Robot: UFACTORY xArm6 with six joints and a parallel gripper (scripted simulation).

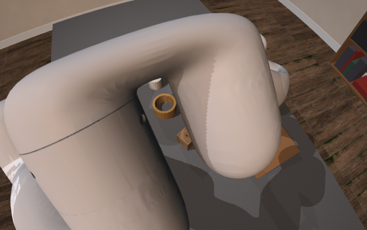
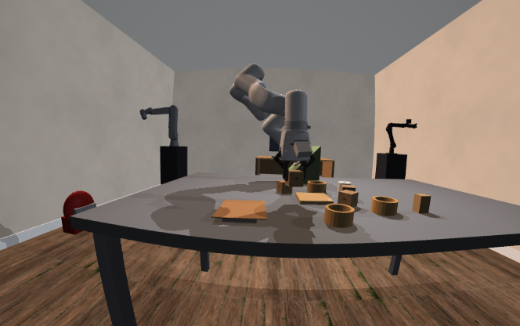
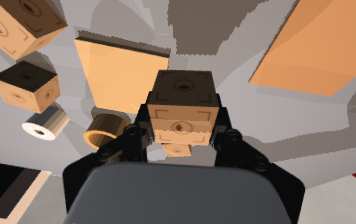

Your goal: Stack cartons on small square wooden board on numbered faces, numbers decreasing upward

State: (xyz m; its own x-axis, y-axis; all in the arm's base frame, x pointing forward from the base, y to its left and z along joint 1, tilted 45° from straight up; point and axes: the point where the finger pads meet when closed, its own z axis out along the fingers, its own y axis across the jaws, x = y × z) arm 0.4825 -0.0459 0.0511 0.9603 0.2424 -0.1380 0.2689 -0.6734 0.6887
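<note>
Now: hand 90 mm above the square wooden board, 80 mm to the right of it and 60 mm past it. Also, from my hand: small wooden block: 440 mm to the left, 70 mm below, 60 mm ahead; white roll: 240 mm to the left, 190 mm behind, 70 mm below.
</note>
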